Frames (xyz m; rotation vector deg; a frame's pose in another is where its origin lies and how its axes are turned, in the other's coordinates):
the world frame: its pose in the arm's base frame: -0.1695 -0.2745 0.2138 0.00 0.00 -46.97
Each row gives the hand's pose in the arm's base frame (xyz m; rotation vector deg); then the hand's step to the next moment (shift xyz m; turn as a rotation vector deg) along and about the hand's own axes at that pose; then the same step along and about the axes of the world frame.
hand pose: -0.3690 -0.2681 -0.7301 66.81 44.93 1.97
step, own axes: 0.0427 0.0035 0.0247 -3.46 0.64 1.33
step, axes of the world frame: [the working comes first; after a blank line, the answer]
step, axes of the arm's base frame: 0.0469 -0.0009 -0.0158 -1.57 -2.22 2.60

0.0326 0.0336 -0.0158 0.55 -2.67 2.60
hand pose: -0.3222 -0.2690 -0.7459 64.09 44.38 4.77
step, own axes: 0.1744 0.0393 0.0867 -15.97 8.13 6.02
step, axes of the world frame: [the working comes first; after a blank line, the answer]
step, axes of the arm's base frame: 0.1930 0.0259 -0.0393 -5.72 -7.77 16.26

0.1128 0.1588 -0.0393 1.78 -9.49 16.26
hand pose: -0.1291 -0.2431 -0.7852 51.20 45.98 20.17
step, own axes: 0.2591 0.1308 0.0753 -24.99 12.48 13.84
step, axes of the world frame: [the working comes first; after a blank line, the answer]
step, axes of the arm's base frame: 0.2343 0.1868 0.0105 -5.66 -14.76 26.87

0.0233 0.2988 0.0105 6.92 -14.21 26.87
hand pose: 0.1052 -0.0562 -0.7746 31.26 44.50 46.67
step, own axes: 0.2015 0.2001 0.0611 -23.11 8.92 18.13
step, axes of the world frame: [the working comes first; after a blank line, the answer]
step, axes of the arm's base frame: 0.0510 0.2694 0.0958 0.07 -15.89 26.26

-0.1621 0.2212 0.0958 11.67 -10.79 26.26
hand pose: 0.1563 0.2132 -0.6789 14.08 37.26 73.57
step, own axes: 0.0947 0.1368 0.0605 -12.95 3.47 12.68
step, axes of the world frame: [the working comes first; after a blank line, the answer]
step, axes of the arm's base frame: -0.0629 0.1393 0.0894 2.72 -8.89 15.94

-0.1447 0.0491 0.0894 8.36 -4.07 15.94
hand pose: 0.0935 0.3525 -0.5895 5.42 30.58 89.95
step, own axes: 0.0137 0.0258 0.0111 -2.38 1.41 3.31
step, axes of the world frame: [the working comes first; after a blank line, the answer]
step, axes of the arm's base frame: -0.0208 0.0168 0.0162 0.16 -1.35 4.09

-0.0264 -0.0037 0.0162 1.09 -0.80 4.09
